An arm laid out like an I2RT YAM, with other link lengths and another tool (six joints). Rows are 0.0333 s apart.
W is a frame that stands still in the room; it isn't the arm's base.
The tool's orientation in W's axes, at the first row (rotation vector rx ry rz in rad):
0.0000 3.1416 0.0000
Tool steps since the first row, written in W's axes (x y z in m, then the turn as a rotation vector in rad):
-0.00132 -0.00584 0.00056 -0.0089 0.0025 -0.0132
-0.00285 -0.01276 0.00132 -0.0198 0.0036 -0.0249
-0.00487 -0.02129 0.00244 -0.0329 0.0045 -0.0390
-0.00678 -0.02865 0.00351 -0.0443 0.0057 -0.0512
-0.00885 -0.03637 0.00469 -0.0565 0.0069 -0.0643
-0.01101 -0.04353 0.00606 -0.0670 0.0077 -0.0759
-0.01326 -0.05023 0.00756 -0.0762 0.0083 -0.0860
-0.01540 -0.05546 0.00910 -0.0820 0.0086 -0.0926
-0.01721 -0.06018 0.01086 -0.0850 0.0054 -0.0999
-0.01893 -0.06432 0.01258 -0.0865 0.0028 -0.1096
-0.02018 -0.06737 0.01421 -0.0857 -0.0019 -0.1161
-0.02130 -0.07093 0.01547 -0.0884 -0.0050 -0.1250
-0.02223 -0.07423 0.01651 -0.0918 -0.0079 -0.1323
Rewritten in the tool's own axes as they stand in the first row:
0.00132 -0.00584 -0.00056 0.0089 0.0025 0.0132
0.00285 -0.01276 -0.00132 0.0198 0.0036 0.0249
0.00487 -0.02129 -0.00244 0.0329 0.0045 0.0390
0.00678 -0.02865 -0.00351 0.0443 0.0057 0.0512
0.00885 -0.03637 -0.00469 0.0565 0.0069 0.0643
0.01101 -0.04353 -0.00606 0.0670 0.0077 0.0759
0.01326 -0.05023 -0.00756 0.0762 0.0083 0.0860
0.01540 -0.05546 -0.00910 0.0820 0.0086 0.0926
0.01721 -0.06018 -0.01086 0.0850 0.0054 0.0999
0.01893 -0.06432 -0.01258 0.0865 0.0028 0.1096
0.02018 -0.06737 -0.01421 0.0857 -0.0019 0.1161
0.02130 -0.07093 -0.01547 0.0884 -0.0050 0.1250
0.02223 -0.07423 -0.01651 0.0918 -0.0079 0.1323

